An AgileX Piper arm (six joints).
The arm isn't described. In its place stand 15 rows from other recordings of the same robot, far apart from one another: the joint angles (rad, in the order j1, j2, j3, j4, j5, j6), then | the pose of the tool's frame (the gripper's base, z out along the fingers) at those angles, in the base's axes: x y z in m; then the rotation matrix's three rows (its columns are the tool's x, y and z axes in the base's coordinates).
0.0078, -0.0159, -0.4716, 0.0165, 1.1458, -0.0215 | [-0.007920, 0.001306, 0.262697], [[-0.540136, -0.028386, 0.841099], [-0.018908, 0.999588, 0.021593], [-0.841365, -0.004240, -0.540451]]
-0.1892, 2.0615, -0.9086, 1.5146, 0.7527, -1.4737 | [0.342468, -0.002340, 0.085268], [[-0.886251, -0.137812, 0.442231], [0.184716, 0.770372, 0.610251], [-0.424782, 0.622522, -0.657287]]
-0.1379, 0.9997, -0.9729, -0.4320, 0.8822, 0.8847 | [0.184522, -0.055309, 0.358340], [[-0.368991, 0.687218, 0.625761], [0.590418, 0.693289, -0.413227], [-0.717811, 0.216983, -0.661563]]
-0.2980, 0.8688, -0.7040, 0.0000, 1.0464, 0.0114 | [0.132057, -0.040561, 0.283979], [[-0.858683, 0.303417, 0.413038], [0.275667, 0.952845, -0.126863], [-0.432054, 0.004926, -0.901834]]
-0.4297, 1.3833, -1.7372, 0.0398, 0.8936, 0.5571 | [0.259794, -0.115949, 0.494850], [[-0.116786, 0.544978, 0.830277], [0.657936, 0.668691, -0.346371], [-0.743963, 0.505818, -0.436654]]
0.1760, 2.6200, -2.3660, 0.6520, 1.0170, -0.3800 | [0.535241, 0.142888, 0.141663], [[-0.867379, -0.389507, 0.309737], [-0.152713, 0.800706, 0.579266], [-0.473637, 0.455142, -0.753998]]
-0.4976, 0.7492, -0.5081, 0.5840, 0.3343, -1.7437 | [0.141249, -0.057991, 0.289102], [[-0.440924, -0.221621, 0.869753], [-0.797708, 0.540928, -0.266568], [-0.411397, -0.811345, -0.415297]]
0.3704, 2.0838, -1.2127, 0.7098, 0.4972, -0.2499 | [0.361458, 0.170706, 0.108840], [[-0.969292, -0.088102, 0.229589], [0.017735, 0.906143, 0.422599], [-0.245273, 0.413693, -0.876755]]
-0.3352, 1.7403, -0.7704, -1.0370, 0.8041, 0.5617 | [0.242327, -0.144160, 0.145165], [[-0.995101, 0.082012, -0.055201], [0.098344, 0.764294, -0.637325], [-0.010079, -0.639631, -0.768616]]
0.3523, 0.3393, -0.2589, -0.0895, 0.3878, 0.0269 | [0.077668, 0.025277, 0.243395], [[-0.329592, -0.334362, 0.882933], [-0.180754, 0.940237, 0.288588], [-0.926659, -0.064478, -0.370332]]
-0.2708, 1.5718, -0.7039, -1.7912, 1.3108, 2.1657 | [0.230133, -0.152949, 0.241704], [[-0.209488, 0.975514, 0.066991], [0.016151, 0.071954, -0.997277], [-0.977678, -0.207836, -0.030829]]
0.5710, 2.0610, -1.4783, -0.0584, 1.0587, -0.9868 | [0.338749, 0.212103, 0.163212], [[0.014486, -0.999010, 0.042059], [-0.999314, -0.015898, -0.033455], [0.034090, -0.041546, -0.998555]]
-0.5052, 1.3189, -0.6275, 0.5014, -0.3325, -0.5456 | [0.230624, -0.143867, 0.254325], [[-0.307577, 0.589304, 0.747072], [0.093903, 0.800100, -0.592472], [-0.946878, -0.112078, -0.301430]]
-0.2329, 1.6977, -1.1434, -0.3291, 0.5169, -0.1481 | [0.346254, -0.097071, 0.231339], [[-0.856619, -0.050139, 0.513507], [-0.225925, 0.931229, -0.285955], [-0.463855, -0.360969, -0.809036]]
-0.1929, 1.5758, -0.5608, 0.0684, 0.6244, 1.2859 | [0.206571, -0.036644, 0.126802], [[-0.037323, 0.998939, 0.026988], [0.998710, 0.036357, 0.035440], [0.034421, 0.028275, -0.999007]]
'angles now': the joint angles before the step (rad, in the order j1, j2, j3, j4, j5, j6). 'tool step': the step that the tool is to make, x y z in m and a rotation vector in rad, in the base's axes. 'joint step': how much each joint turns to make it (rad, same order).
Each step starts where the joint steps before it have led.
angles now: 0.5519, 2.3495, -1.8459, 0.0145, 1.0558, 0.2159
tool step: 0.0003, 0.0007, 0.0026, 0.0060, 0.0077, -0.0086
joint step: -0.0007, 0.0002, -0.0113, 0.0094, 0.0145, 0.0045
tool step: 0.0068, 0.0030, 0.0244, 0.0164, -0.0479, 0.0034
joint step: -0.0001, -0.0161, -0.0676, -0.0123, 0.0343, 0.0015
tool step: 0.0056, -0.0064, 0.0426, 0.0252, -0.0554, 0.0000
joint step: -0.0166, -0.0506, -0.0729, -0.0047, 0.0632, -0.0151
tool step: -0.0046, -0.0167, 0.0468, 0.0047, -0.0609, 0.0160
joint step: -0.0223, -0.0945, -0.0102, -0.0181, 0.0495, -0.0368
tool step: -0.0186, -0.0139, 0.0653, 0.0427, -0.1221, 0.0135
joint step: -0.0035, -0.1433, 0.0004, -0.0167, 0.0152, -0.0178
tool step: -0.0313, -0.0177, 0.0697, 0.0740, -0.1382, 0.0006
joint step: -0.0001, -0.1620, -0.0010, -0.0022, 0.0062, -0.0013
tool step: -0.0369, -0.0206, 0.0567, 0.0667, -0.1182, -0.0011
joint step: -0.0001, -0.1469, 0.0004, 0.0001, 0.0108, 0.0009
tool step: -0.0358, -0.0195, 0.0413, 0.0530, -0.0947, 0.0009
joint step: 0.0013, -0.1207, 0.0003, 0.0000, 0.0119, 0.0000
